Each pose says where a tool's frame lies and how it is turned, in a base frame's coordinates. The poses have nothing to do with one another.
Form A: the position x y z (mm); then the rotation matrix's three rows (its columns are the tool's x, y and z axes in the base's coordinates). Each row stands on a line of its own.
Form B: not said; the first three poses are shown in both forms.
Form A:
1:
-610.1, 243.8, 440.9
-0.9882, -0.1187, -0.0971
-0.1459, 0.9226, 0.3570
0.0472, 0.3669, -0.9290
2:
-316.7, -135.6, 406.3
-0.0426, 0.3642, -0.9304
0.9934, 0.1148, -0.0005
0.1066, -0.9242, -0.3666
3:
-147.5, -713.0, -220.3
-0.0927, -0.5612, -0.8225
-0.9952, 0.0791, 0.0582
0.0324, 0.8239, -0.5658
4:
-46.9, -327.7, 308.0
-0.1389, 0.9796, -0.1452
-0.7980, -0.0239, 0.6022
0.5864, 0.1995, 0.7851
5:
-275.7, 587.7, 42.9
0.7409, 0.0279, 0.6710
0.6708, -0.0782, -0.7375
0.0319, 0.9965, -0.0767
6:
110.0, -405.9, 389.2
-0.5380, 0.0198, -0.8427
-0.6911, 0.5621, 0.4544
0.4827, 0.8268, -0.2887
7:
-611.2, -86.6, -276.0
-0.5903, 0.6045, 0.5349
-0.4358, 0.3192, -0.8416
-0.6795, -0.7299, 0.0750
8:
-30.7, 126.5, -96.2
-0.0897, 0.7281, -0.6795
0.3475, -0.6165, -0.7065
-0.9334, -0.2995, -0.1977
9:
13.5, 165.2, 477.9
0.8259, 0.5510, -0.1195
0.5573, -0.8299, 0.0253
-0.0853, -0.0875, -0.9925
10:
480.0, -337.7, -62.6
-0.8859, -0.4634, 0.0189
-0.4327, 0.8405, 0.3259
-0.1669, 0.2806, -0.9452
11:
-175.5, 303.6, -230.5
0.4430, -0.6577, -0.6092
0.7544, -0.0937, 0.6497
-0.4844, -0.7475, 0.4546
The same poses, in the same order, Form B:
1: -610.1, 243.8, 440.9, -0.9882, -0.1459, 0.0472, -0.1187, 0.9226, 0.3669
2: -316.7, -135.6, 406.3, -0.0426, 0.9934, 0.1066, 0.3642, 0.1148, -0.9242
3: -147.5, -713.0, -220.3, -0.0927, -0.9952, 0.0324, -0.5612, 0.0791, 0.8239
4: -46.9, -327.7, 308.0, -0.1389, -0.7980, 0.5864, 0.9796, -0.0239, 0.1995
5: -275.7, 587.7, 42.9, 0.7409, 0.6708, 0.0319, 0.0279, -0.0782, 0.9965
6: 110.0, -405.9, 389.2, -0.5380, -0.6911, 0.4827, 0.0198, 0.5621, 0.8268
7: -611.2, -86.6, -276.0, -0.5903, -0.4358, -0.6795, 0.6045, 0.3192, -0.7299
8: -30.7, 126.5, -96.2, -0.0897, 0.3475, -0.9334, 0.7281, -0.6165, -0.2995
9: 13.5, 165.2, 477.9, 0.8259, 0.5573, -0.0853, 0.5510, -0.8299, -0.0875
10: 480.0, -337.7, -62.6, -0.8859, -0.4327, -0.1669, -0.4634, 0.8405, 0.2806
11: -175.5, 303.6, -230.5, 0.4430, 0.7544, -0.4844, -0.6577, -0.0937, -0.7475
